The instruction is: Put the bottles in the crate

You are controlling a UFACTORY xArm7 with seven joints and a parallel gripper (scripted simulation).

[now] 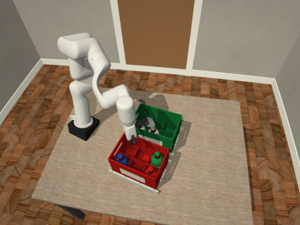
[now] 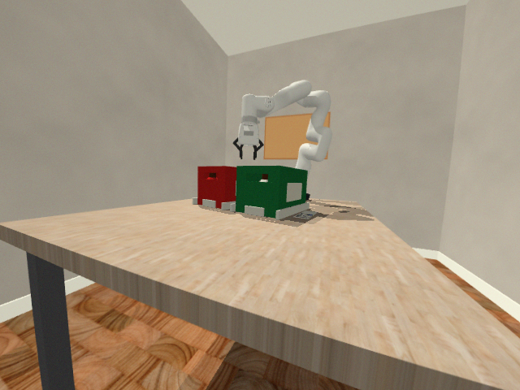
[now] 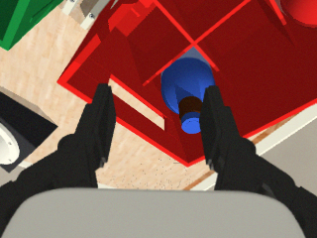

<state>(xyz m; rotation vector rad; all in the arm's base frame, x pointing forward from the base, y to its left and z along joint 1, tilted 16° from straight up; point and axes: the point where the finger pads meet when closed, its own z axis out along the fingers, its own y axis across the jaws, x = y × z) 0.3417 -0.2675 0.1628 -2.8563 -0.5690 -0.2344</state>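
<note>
The blue-labelled bottle lies 150 mm below my hand, 70 mm to the right of it and 60 mm behind it. From my hand the other things lie so: white-labelled bottle 150 mm below, 120 mm to the left, 110 mm ahead; then red crate 160 mm below, 60 mm to the right, 40 mm ahead; then green-labelled bottle 150 mm below, 140 mm ahead, 50 mm to the right.
</note>
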